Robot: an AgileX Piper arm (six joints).
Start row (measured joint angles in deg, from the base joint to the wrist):
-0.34 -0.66 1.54 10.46 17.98 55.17
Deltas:
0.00 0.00 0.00 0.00 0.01 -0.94
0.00 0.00 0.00 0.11 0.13 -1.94
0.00 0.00 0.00 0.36 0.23 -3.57
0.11 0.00 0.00 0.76 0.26 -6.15
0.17 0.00 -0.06 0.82 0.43 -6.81
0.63 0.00 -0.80 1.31 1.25 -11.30
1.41 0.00 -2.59 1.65 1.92 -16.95
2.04 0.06 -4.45 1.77 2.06 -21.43
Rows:
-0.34 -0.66 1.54 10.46 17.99 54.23
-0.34 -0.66 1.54 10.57 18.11 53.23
-0.34 -0.66 1.54 10.82 18.21 51.60
-0.23 -0.66 1.54 11.22 18.24 49.02
-0.17 -0.66 1.48 11.28 18.41 48.36
0.29 -0.66 0.74 11.77 19.23 43.87
1.07 -0.66 -1.05 12.11 19.90 38.22
1.70 -0.60 -2.91 12.23 20.04 33.74

